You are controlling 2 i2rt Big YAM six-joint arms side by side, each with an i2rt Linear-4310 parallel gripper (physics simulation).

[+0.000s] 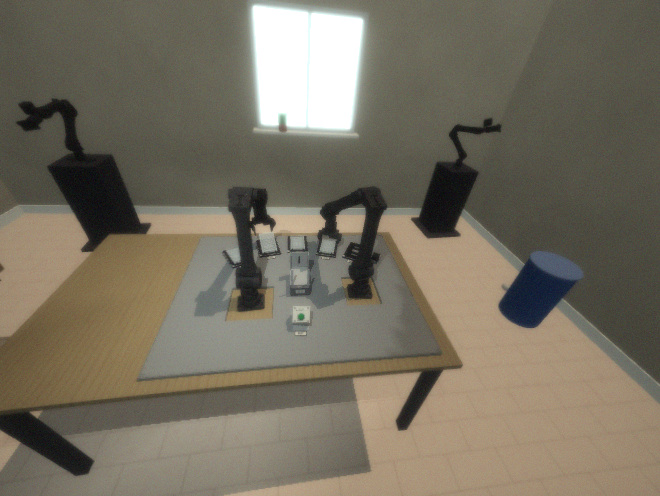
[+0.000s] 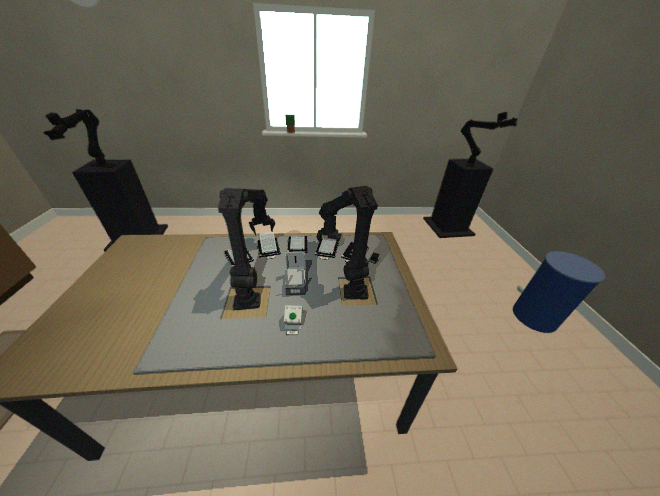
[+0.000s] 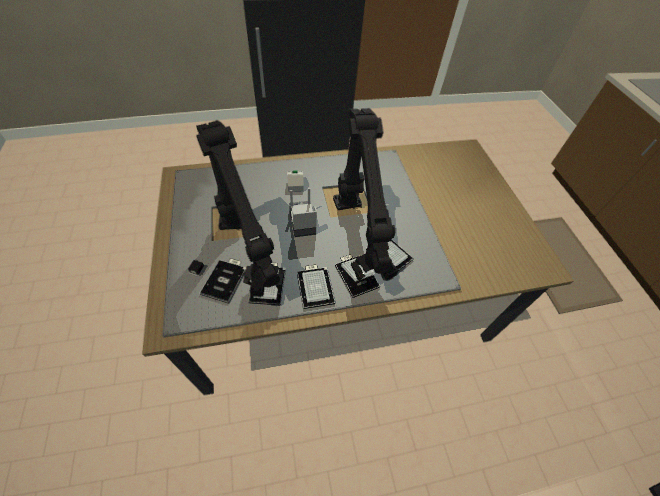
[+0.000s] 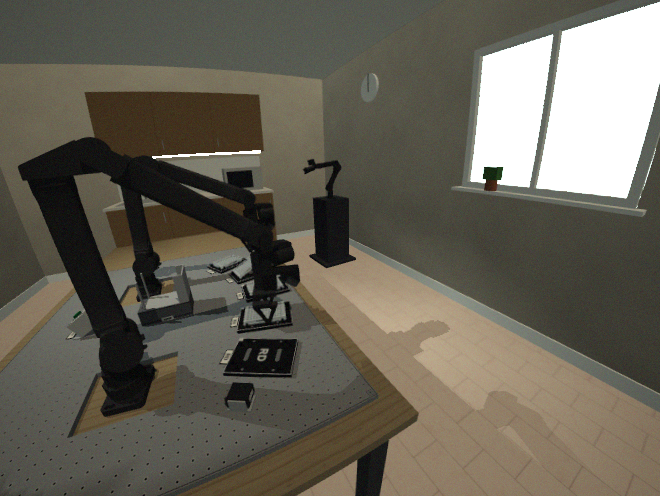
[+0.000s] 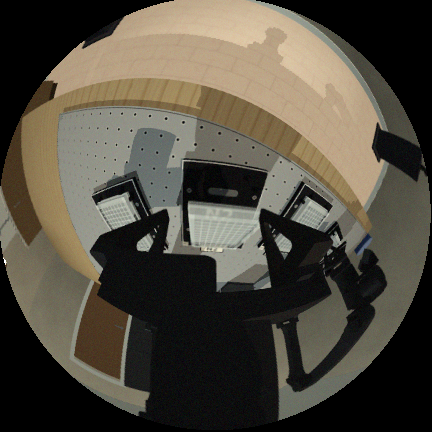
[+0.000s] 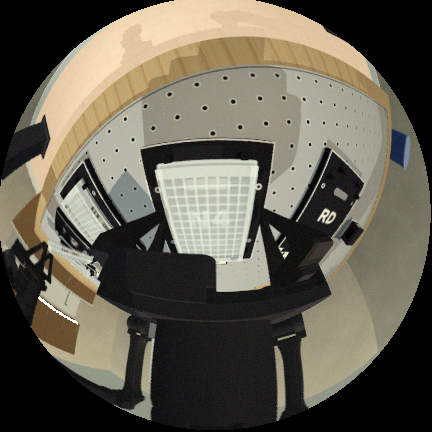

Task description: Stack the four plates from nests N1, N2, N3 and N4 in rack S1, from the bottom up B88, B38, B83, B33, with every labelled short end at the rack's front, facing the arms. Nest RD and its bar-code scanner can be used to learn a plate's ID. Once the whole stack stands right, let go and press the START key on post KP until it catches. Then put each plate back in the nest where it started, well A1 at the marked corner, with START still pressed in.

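Places are measured from the left arm's base along level axes (x right, y ahead, z up), in millimetres.
Where they show: left gripper, fingertip midpoint: (image 1: pixel 263 233) (image 2: pixel 263 233) (image 3: pixel 368 274) (image 5: pixel 213 213) (image 6: pixel 48 248); right gripper, fingertip midpoint: (image 1: pixel 328 245) (image 2: pixel 328 245) (image 4: pixel 268 313) (image 6: pixel 213 212); left arm's base at its link origin: (image 1: pixel 251 303) (image 2: pixel 247 302) (image 3: pixel 347 201) (image 4: pixel 150 292); right arm's base at its link origin: (image 1: pixel 359 292) (image 2: pixel 355 292) (image 3: pixel 233 221) (image 4: pixel 131 390).
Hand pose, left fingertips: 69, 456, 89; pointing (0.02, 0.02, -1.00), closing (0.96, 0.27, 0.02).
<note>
Things, the pixels of their top centre, and the offset from my left fingertips, as dx, dy, dz. "spot": a spot on its surface instead.
- Grey rack S1 at its top centre: (image 4: pixel 157 274) (image 3: pixel 302 199) (image 1: pixel 299 261) (image 2: pixel 294 261) +169, -372, +72
- Green START key at its top centre: (image 1: pixel 301 314) (image 2: pixel 292 314) +144, -629, -2
- tops post KP at its top centre: (image 4: pixel 78 309) (image 1: pixel 301 311) (image 2: pixel 292 311) (image 3: pixel 295 170) +146, -620, +7
- Black nest RD at its top centre: (image 6: pixel 344 223) (image 4: pixel 262 354) (image 3: pixel 216 277) (image 5: pixel 334 264) (image 2: pixel 359 248) (image 1: pixel 360 248) +560, -154, -42
- dark scanner at a spot on its surface: (image 4: pixel 240 394) (image 3: pixel 192 266) spot: +645, -228, -43
My left gripper (image 1: pixel 264 228) (image 2: pixel 263 229) (image 5: pixel 213 213) is open above nest N2, whose clear plate (image 1: pixel 267 243) (image 5: pixel 222 225) looks tilted. My right gripper (image 6: pixel 213 212) (image 4: pixel 264 318) is open, its fingers around the plate (image 6: pixel 207 200) (image 4: pixel 247 314) in nest N4, close above or beside it; contact cannot be told. One plate (image 3: pixel 397 256) (image 5: pixel 117 210) lies in nest N1, another plate (image 3: pixel 315 285) (image 1: pixel 297 243) in N3. Grey rack S1 (image 1: pixel 299 290) (image 4: pixel 165 314) stands mid-mat. Green START key (image 1: pixel 300 316) (image 2: pixel 292 315) tops post KP (image 2: pixel 288 310). Plate IDs are unreadable.
Black nest RD (image 4: pixel 287 354) (image 6: pixel 320 200) bears no plate; the dark scanner (image 4: pixel 240 394) (image 3: pixel 196 266) stands beside it. The nests form an arc near the table edge. Rack S1 has upright parts between the arms. A blue bin (image 1: pixel 538 290) stands off the table.
</note>
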